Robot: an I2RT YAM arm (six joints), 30 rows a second.
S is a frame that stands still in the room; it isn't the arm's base.
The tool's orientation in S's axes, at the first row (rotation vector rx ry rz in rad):
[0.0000, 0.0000, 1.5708]
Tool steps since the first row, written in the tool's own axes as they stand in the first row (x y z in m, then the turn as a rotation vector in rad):
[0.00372, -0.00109, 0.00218, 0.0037, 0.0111, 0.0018]
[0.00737, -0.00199, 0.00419, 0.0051, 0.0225, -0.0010]
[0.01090, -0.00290, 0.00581, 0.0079, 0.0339, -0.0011]
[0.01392, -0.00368, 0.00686, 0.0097, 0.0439, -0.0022]
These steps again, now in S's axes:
[0.00109, 0.00372, 0.00218, -0.0111, 0.0037, 0.0018]
[0.00199, 0.00737, 0.00419, -0.0225, 0.0051, -0.0010]
[0.00290, 0.01090, 0.00581, -0.0339, 0.0079, -0.0011]
[0.00368, 0.01392, 0.00686, -0.0439, 0.0097, -0.0022]

